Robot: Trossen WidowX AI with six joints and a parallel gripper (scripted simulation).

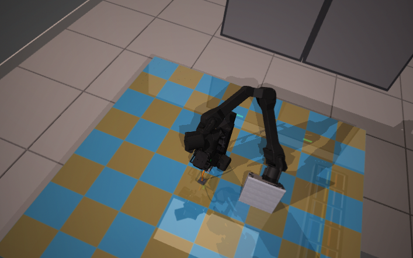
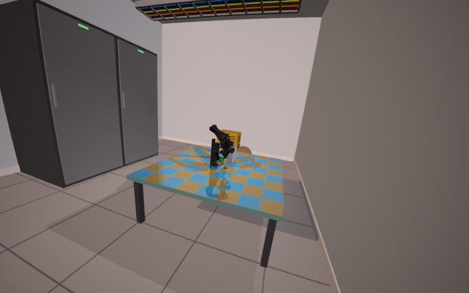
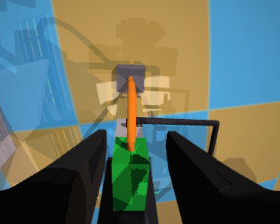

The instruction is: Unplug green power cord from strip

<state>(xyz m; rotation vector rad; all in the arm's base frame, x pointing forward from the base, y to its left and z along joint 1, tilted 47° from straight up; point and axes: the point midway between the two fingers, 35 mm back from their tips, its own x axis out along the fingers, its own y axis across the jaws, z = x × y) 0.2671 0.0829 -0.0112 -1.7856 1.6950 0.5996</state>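
Now: the green plug 60 mm to the right of my gripper tip and 10 mm below it.
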